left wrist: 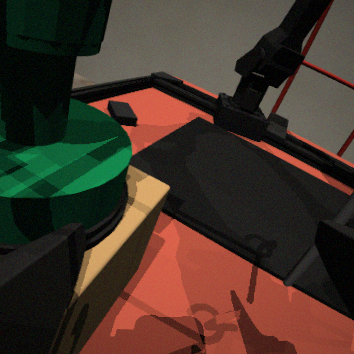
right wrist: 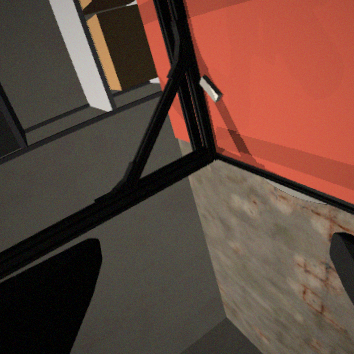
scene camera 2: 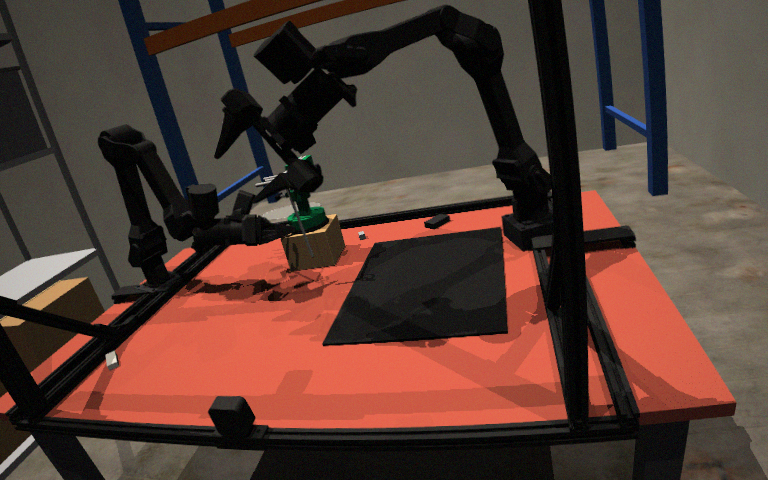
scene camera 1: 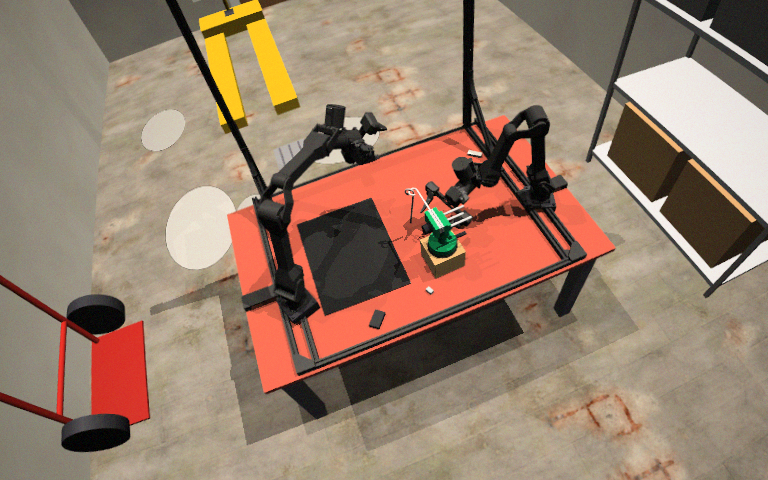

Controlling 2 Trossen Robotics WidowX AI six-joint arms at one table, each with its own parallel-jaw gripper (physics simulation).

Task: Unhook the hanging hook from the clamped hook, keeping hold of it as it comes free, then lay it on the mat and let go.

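Frame: origin at the left arm's base, x right, y ahead, z up, level; metres.
Where they show: left gripper, fingertip midpoint: (left wrist: 202, 233) (scene camera 2: 294, 229); right gripper, fingertip midpoint: (right wrist: 215, 247) (scene camera 2: 234, 180) (scene camera 1: 379, 138); left arm's base, origin of the base link: (scene camera 2: 159, 280) (scene camera 1: 539, 196); right arm's base, origin of the base link: (left wrist: 242, 106) (scene camera 2: 532, 217) (scene camera 1: 296, 301).
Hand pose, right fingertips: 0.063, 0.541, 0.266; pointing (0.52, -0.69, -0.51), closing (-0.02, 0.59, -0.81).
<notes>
Things, the pixels of their top centre, and the offset from my right fingertips, as dx, dy, dz. "*": a spot on its surface instead. Level surfaces: height alone.
- green vise, middle of its top: (scene camera 2: 284, 162) (scene camera 1: 445, 213) -0.287, -0.196, -0.050
- wooden block, middle of its top: (left wrist: 29, 182) (scene camera 2: 309, 225) (scene camera 1: 442, 245) -0.293, -0.183, -0.207
- pale clamped hook, surface spot: (scene camera 1: 423, 199) * -0.225, -0.133, -0.055
- thin hanging hook, middle of its top: (scene camera 2: 288, 173) (scene camera 1: 405, 188) -0.182, -0.080, -0.048
- black mat, its level: dz -0.287
- small dark block, middle of its top: (left wrist: 122, 108) (scene camera 2: 436, 218) (scene camera 1: 377, 318) -0.506, +0.030, -0.278
- small white cube, middle of its top: (scene camera 2: 361, 233) (scene camera 1: 429, 289) -0.411, -0.136, -0.279
- white piece, middle of its top: (right wrist: 207, 89) (scene camera 2: 110, 358) (scene camera 1: 474, 152) +0.187, -0.333, -0.282
The green vise (scene camera 1: 437, 221) (scene camera 2: 305, 217) (left wrist: 60, 170) stands on a wooden block (scene camera 1: 445, 264) (scene camera 2: 317, 249) (left wrist: 145, 220). The pale clamped hook (scene camera 1: 423, 199) sticks out of its jaws at upper left in scene camera 1. The thin hanging hook (scene camera 1: 411, 209) (scene camera 2: 304, 232) hangs from its end above the table; the joint is hidden in scene camera 2. My left gripper (scene camera 1: 424, 220) (scene camera 2: 280, 215) (left wrist: 202, 233) is open and empty, low beside the vise; a grey rod end shows near its right-hand finger in the left wrist view. My right gripper (scene camera 1: 377, 141) (right wrist: 215, 247) is open and empty, high over the table's far edge. The black mat (scene camera 1: 351, 254) (scene camera 2: 430, 283) lies flat.
A small dark block (scene camera 1: 377, 319) (scene camera 2: 437, 220) and a small white cube (scene camera 1: 429, 290) (scene camera 2: 361, 234) lie near the mat and vise. A white piece (scene camera 1: 474, 153) (scene camera 2: 111, 360) (right wrist: 210, 89) lies by the frame rail. White vise handle rods (scene camera 1: 458, 216) point towards the left arm.
</notes>
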